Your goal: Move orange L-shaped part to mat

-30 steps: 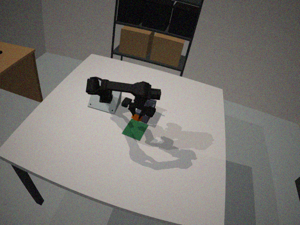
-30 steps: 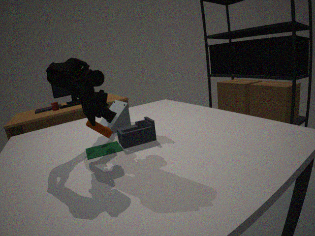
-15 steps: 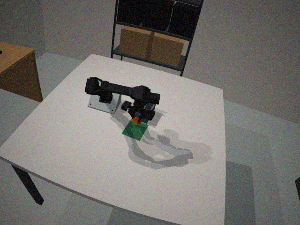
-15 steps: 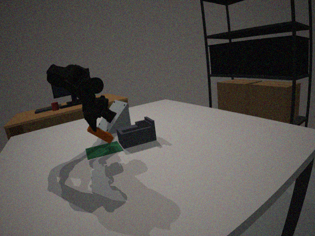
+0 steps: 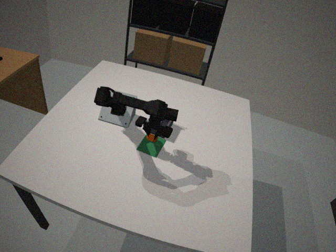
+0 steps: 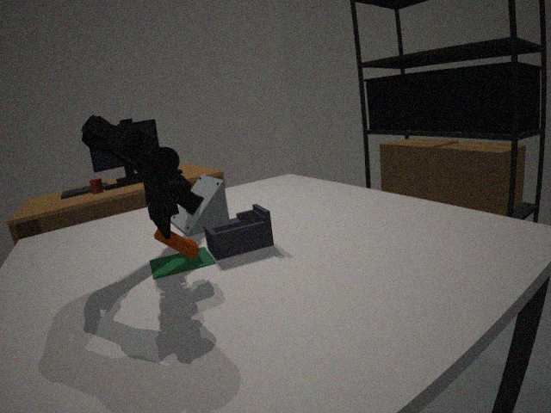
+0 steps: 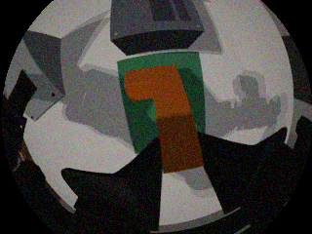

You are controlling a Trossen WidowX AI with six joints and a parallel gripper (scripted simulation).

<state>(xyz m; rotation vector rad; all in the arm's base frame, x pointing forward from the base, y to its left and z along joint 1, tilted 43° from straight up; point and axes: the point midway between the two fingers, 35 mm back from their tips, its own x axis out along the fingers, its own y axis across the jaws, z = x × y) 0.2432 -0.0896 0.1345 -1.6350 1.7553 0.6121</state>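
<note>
Right now the green mat is 2 cm to the left of my gripper tip and 9 cm below it. Round my gripper tip: orange L-shaped part: 1 cm behind, 3 cm to the left, 3 cm below.
</note>
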